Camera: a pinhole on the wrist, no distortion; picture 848 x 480 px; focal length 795.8 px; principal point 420.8 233.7 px. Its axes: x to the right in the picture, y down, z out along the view. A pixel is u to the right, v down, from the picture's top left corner.
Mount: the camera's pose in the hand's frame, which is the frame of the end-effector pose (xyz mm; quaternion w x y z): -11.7 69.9 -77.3 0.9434 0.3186 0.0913 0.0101
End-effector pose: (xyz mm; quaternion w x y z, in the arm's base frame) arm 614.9 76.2 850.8 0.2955 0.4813 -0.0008 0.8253
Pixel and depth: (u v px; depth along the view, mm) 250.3 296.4 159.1
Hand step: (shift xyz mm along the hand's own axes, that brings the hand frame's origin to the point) -16.3 -18.1 60.1
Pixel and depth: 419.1 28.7 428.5
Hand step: 59.7 -274.9 190.7
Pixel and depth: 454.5 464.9 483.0
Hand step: 100.2 -106.2 380.8
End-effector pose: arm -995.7 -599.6 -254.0 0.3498 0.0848 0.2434 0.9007
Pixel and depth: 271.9 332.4 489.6
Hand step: -11.9 -182.2 356.5
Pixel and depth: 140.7 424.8 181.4
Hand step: -40.3 -9.0 101.1
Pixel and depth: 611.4 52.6 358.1
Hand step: 133.4 -203.0 138.8
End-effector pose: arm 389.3 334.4 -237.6 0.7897 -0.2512 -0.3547 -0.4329
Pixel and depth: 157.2 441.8 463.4
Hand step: -75.1 -123.1 382.8
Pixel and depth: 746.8 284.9 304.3
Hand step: 166.0 -87.2 151.3
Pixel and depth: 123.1 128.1 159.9
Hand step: -42.8 -47.5 44.6
